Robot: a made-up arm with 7 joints.
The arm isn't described. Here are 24 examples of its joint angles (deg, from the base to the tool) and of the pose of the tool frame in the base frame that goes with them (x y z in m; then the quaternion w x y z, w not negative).
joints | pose
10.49 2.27 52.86 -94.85 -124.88 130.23 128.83 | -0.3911 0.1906 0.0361 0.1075 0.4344 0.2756 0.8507
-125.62 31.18 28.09 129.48 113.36 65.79 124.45 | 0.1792 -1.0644 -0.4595 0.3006 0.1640 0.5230 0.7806
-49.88 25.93 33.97 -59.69 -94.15 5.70 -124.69 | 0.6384 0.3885 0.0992 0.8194 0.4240 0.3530 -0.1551
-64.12 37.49 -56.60 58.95 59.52 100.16 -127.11 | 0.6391 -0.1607 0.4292 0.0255 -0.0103 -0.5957 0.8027
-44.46 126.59 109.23 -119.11 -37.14 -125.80 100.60 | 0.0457 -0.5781 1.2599 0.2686 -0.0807 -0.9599 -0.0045
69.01 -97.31 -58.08 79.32 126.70 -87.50 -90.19 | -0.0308 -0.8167 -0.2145 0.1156 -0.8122 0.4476 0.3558
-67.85 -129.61 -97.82 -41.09 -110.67 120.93 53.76 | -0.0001 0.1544 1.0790 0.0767 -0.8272 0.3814 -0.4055
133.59 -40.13 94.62 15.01 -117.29 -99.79 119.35 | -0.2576 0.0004 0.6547 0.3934 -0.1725 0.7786 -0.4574
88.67 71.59 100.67 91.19 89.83 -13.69 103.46 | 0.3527 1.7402 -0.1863 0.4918 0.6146 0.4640 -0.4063
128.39 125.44 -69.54 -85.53 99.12 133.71 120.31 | 0.4008 0.7203 -0.5803 0.4970 0.0014 -0.3000 0.8142
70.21 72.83 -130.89 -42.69 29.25 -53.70 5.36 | 0.0898 0.6828 -0.3716 0.7501 0.0116 0.5900 0.2987
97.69 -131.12 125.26 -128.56 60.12 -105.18 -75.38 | 0.2108 0.4823 -0.3273 0.1674 0.7896 0.2797 -0.5199
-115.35 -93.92 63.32 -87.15 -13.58 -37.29 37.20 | 0.3010 0.0199 -0.0622 0.4610 -0.6061 0.0071 0.6481
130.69 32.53 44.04 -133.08 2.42 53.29 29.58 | 0.0786 0.0669 0.1591 0.4018 -0.6446 0.3486 -0.5492
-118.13 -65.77 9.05 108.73 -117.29 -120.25 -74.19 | 0.1303 -0.2073 0.6656 0.1711 0.0226 -0.5514 -0.8162
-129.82 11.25 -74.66 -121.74 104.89 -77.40 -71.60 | -0.2512 -0.2399 0.1039 0.1354 -0.0211 0.9426 0.3045
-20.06 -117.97 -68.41 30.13 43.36 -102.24 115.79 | -0.6716 0.1361 0.7680 0.1871 -0.1602 -0.9587 -0.1425
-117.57 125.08 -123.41 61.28 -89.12 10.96 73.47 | -0.1271 -0.5723 -0.5608 0.2845 0.6387 0.0211 -0.7146
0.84 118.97 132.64 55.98 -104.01 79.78 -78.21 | -0.3854 -0.2995 1.3044 0.1288 -0.2763 -0.2233 -0.9259
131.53 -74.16 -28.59 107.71 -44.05 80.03 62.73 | 0.7146 -0.0530 0.1398 0.4819 0.8187 -0.2487 -0.1890
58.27 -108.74 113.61 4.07 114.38 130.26 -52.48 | 0.0026 -0.0411 0.4729 0.2657 0.7448 0.6110 0.0359
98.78 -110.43 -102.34 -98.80 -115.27 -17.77 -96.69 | 0.3552 0.3083 -0.3154 0.6444 0.4698 0.3097 -0.5179
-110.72 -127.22 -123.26 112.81 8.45 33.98 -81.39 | -0.2216 0.0865 0.0176 0.3092 0.7407 0.2652 -0.5343
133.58 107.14 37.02 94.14 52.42 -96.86 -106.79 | -0.5267 0.8716 -0.5420 0.3569 0.3245 0.6489 0.5885
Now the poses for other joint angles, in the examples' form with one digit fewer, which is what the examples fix.
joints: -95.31 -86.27 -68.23 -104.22 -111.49 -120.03 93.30
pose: 0.565 -0.182 0.023 0.843 -0.137 -0.044 0.518
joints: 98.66 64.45 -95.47 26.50 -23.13 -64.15 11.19
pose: 0.746 0.573 -0.295 0.971 -0.033 -0.230 -0.059
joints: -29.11 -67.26 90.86 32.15 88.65 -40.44 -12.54
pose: 0.257 -0.037 -0.602 0.799 0.246 0.548 0.028
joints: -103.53 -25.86 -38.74 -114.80 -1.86 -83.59 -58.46
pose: -0.056 0.066 0.184 0.475 0.334 0.763 0.284
